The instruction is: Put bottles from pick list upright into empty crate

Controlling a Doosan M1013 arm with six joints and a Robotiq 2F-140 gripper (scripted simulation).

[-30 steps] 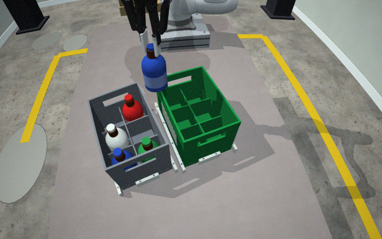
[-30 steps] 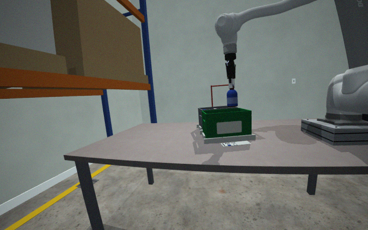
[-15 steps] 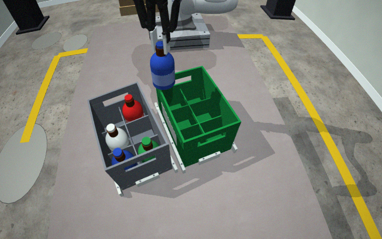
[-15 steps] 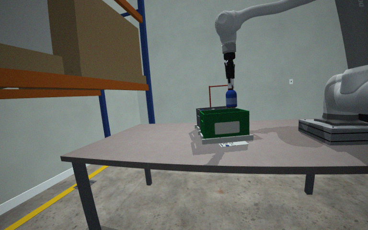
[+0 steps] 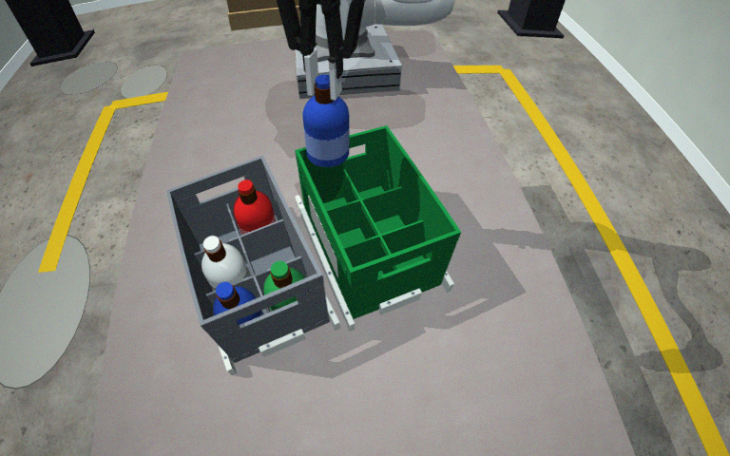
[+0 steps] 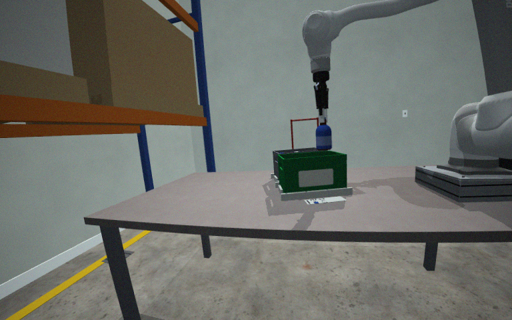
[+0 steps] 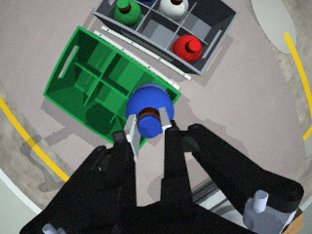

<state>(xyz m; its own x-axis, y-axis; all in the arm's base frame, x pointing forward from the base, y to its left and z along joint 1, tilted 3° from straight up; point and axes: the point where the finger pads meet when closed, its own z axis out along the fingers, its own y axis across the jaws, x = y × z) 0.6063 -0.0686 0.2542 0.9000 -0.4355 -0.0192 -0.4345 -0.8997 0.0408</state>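
Right now the green crate is 270 mm below my hand, 70 mm ahead of it and 60 mm to the left of it. From my hand the other things lie so: grey crate (270 mm below, 160 mm to the right, 130 mm ahead); green bottle (260 mm below, 200 mm ahead, 90 mm to the right); red-label bottle (260 mm below, 150 mm to the right, 30 mm ahead).
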